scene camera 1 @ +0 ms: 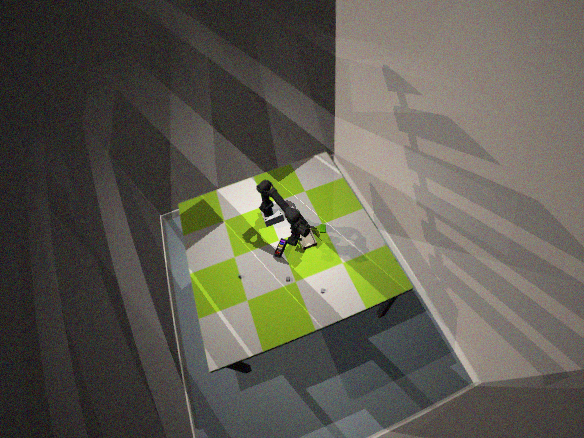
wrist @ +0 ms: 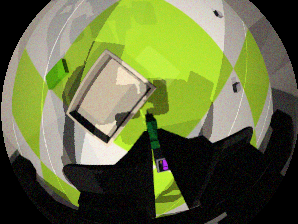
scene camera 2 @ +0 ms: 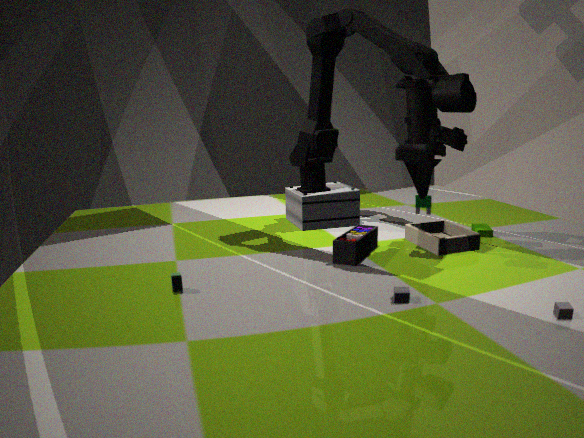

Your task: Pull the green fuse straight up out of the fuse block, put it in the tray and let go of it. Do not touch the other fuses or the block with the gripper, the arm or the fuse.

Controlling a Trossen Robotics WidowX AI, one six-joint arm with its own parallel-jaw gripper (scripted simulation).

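A green fuse is being carried by my gripper (scene camera 2: pixel 423 198).
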